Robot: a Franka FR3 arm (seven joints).
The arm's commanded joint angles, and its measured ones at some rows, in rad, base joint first. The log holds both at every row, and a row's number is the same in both.
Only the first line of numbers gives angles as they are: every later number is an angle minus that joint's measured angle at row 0.
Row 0, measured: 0.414, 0.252, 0.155, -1.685, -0.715, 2.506, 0.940
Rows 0 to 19, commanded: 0.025, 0.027, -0.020, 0.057, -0.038, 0.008, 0.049; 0.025, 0.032, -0.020, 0.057, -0.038, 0.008, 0.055; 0.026, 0.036, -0.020, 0.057, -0.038, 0.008, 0.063; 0.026, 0.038, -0.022, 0.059, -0.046, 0.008, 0.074; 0.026, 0.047, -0.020, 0.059, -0.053, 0.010, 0.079; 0.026, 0.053, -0.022, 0.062, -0.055, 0.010, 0.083; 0.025, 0.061, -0.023, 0.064, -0.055, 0.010, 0.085; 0.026, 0.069, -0.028, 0.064, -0.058, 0.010, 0.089; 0.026, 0.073, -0.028, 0.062, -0.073, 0.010, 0.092; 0.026, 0.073, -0.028, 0.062, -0.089, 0.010, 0.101; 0.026, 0.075, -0.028, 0.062, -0.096, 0.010, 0.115; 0.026, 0.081, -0.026, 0.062, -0.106, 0.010, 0.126; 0.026, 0.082, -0.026, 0.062, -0.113, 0.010, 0.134; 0.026, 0.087, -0.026, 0.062, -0.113, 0.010, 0.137; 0.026, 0.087, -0.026, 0.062, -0.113, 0.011, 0.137; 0.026, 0.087, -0.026, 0.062, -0.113, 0.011, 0.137; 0.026, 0.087, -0.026, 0.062, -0.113, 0.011, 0.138; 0.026, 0.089, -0.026, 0.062, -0.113, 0.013, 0.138; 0.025, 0.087, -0.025, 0.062, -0.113, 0.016, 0.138; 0.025, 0.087, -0.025, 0.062, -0.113, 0.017, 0.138
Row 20, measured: 0.012, 0.068, -0.014, 0.020, -0.084, 0.001, 0.106
